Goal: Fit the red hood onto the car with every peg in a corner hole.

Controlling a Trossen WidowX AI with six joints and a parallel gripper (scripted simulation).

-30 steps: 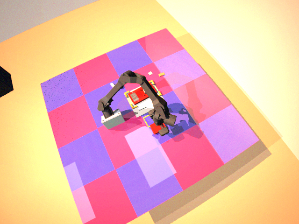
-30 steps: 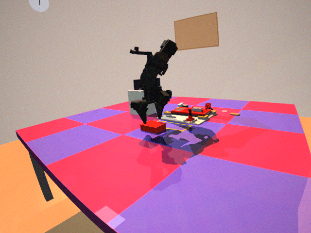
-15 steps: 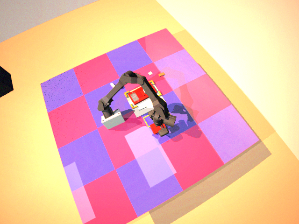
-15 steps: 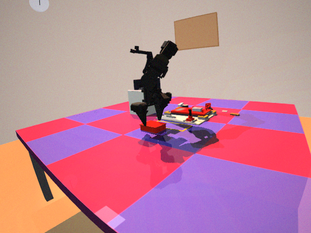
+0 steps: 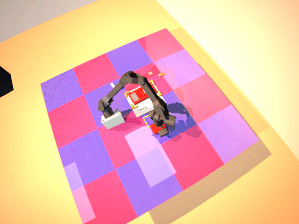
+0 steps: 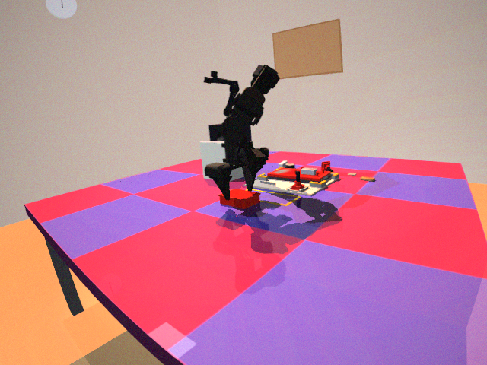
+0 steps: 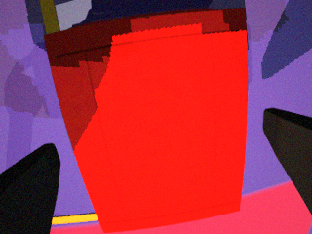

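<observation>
Now: gripper tip right at the red hood.
</observation>
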